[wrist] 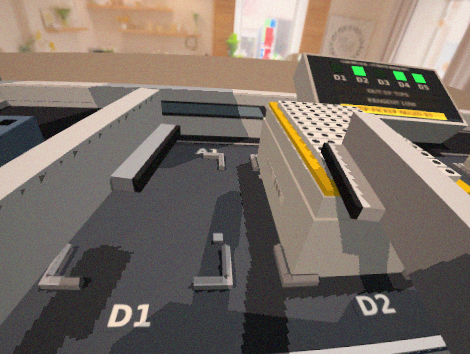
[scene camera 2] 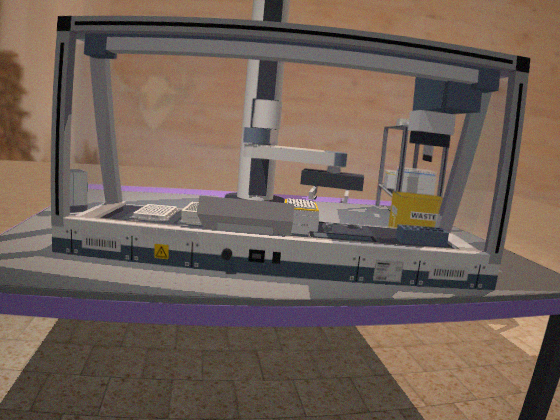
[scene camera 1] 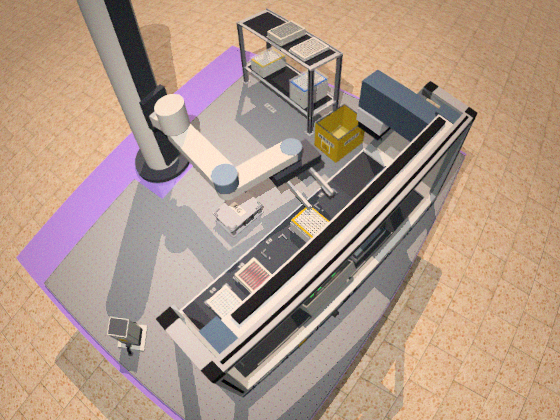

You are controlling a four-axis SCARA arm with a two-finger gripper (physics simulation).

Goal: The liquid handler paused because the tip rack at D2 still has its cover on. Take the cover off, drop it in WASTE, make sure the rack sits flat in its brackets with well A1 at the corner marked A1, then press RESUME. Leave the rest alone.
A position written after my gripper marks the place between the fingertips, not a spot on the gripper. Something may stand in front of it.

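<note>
A yellow WASTE bin (scene camera 1: 334, 148) is visible to me. My gripper (scene camera 1: 321, 200), also visible in the wrist view (wrist: 253, 121), holds nothing.
</note>
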